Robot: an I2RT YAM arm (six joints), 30 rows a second.
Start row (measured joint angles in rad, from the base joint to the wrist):
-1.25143, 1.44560, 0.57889, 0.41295, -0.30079, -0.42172
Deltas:
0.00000, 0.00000, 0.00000, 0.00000, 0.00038, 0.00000
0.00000, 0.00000, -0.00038, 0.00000, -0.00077, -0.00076
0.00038, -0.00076, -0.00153, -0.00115, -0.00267, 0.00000
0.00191, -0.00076, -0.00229, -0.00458, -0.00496, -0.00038
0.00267, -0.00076, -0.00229, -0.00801, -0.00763, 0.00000
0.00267, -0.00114, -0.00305, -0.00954, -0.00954, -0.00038
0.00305, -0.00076, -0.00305, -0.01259, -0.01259, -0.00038
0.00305, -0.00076, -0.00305, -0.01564, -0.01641, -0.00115
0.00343, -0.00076, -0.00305, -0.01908, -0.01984, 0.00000
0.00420, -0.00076, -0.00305, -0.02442, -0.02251, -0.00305
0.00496, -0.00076, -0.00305, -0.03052, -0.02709, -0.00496
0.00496, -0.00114, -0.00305, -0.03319, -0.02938, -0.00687
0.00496, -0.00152, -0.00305, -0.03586, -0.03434, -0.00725
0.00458, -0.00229, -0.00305, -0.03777, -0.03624, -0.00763
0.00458, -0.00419, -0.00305, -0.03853, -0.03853, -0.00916
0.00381, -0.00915, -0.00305, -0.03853, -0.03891, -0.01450
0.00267, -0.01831, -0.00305, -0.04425, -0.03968, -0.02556
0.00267, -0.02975, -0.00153, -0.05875, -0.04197, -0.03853
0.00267, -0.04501, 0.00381, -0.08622, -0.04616, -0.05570
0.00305, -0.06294, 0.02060, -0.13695, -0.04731, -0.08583
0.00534, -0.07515, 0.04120, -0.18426, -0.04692, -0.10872
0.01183, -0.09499, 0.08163, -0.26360, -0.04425, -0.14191
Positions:
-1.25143, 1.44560, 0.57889, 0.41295, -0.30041, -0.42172
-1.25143, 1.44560, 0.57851, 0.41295, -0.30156, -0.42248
-1.25105, 1.44484, 0.57736, 0.41180, -0.30346, -0.42172
-1.24952, 1.44484, 0.57660, 0.40837, -0.30575, -0.42210
-1.24876, 1.44484, 0.57660, 0.40494, -0.30842, -0.42172
-1.24876, 1.44446, 0.57584, 0.40341, -0.31033, -0.42210
-1.24838, 1.44484, 0.57584, 0.40036, -0.31338, -0.42210
-1.24838, 1.44484, 0.57584, 0.39731, -0.31720, -0.42287
-1.24800, 1.44484, 0.57584, 0.39387, -0.32063, -0.42172
-1.24723, 1.44484, 0.57584, 0.38853, -0.32330, -0.42477
-1.24647, 1.44484, 0.57584, 0.38243, -0.32788, -0.42668
-1.24647, 1.44446, 0.57584, 0.37976, -0.33017, -0.42859
-1.24647, 1.44408, 0.57584, 0.37709, -0.33513, -0.42897
-1.24685, 1.44331, 0.57584, 0.37518, -0.33703, -0.42935
-1.24685, 1.44141, 0.57584, 0.37442, -0.33932, -0.43088
-1.24762, 1.43645, 0.57584, 0.37442, -0.33970, -0.43622
-1.24876, 1.42729, 0.57584, 0.36870, -0.34047, -0.44728
-1.24876, 1.41585, 0.57736, 0.35420, -0.34276, -0.46025
-1.24876, 1.40059, 0.58270, 0.32673, -0.34695, -0.47742
-1.24838, 1.38266, 0.59949, 0.27600, -0.34810, -0.50755
-1.24609, 1.37045, 0.62009, 0.22869, -0.34771, -0.53044
-1.23960, 1.35061, 0.66052, 0.14935, -0.34504, -0.56363

